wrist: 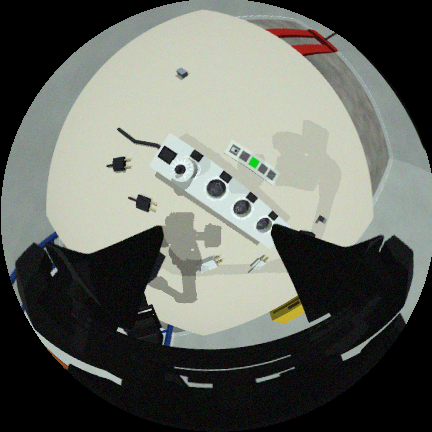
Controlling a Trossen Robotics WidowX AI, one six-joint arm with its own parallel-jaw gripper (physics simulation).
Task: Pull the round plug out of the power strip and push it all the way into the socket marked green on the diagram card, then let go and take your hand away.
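Frame: origin at the arm's base, x ahead, y left, z up, level; metres.
Seen in the pictures: gripper, fingertip midpoint: (217,230).
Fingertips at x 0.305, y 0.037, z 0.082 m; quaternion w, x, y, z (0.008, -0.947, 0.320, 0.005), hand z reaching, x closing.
Pixels of each thing's top centre, then the offset from my fingertips to it. Level surfaces: height alone.
- white power strip, middle of its top: (228,197) 0.013 m ahead, 0.024 m right, 0.151 m down
- round plug, middle of its top: (179,168) 0.013 m back, 0.068 m left, 0.095 m down
- diagram card, middle of its top: (253,162) 0.107 m ahead, 0.004 m right, 0.201 m down
- cream table, its level: 0.203 m down
The white power strip (229,198) lies diagonally across the middle of the wrist view. The round plug (181,169), white and ribbed with a dark centre, sits in the strip near its cord end. Three empty round sockets (216,188) show in a row to its lower right. The diagram card (254,162) lies beside the strip, with a plug symbol in its first square and green in its middle square. My gripper (217,230) is open and empty, above the table. Its right finger reaches over the far end of the strip and hides part of it.
Two black two-pin plugs (119,164) (144,203) lie left of the strip. Two pale two-pin plugs (212,263) (259,263) lie below it. Small grey blocks (182,73) (321,219) lie on the cream table (125,90). A yellow object (287,311) shows beyond the near edge.
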